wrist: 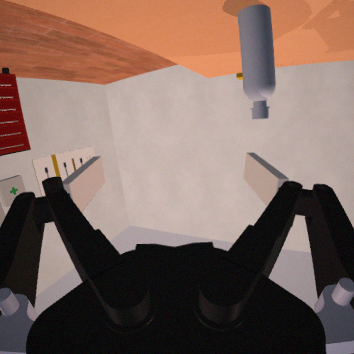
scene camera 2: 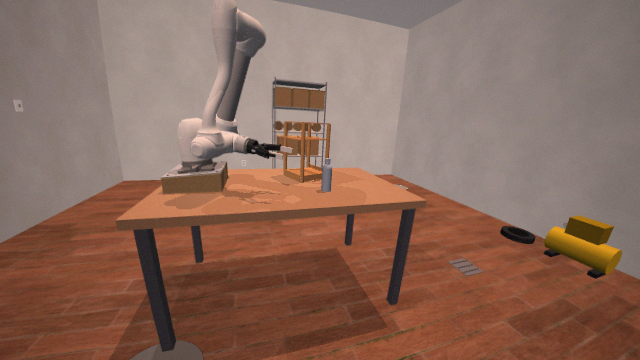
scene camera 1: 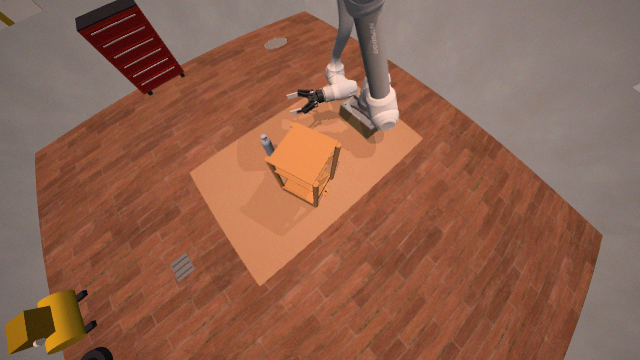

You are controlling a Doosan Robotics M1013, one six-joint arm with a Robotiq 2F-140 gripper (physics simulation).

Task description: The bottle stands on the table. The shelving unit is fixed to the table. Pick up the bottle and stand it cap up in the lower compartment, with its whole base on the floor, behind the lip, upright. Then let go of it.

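A grey-blue bottle stands upright, cap up, on the table, beside the shelving unit. The orange wooden shelving unit stands on the table; its lower compartment shows partly under the top board in scene camera 1. My gripper is open and empty, pointing roughly level above the table, between the arm's base and the bottle. The bottle is ahead of the fingers and apart from them, at the upper right in the wrist view, where it shows upside down.
The arm's base block sits at one end of the table. The unit's corner posts rise close to the bottle. A red tool cabinet, a yellow compressor and a tall metal rack stand away from the table.
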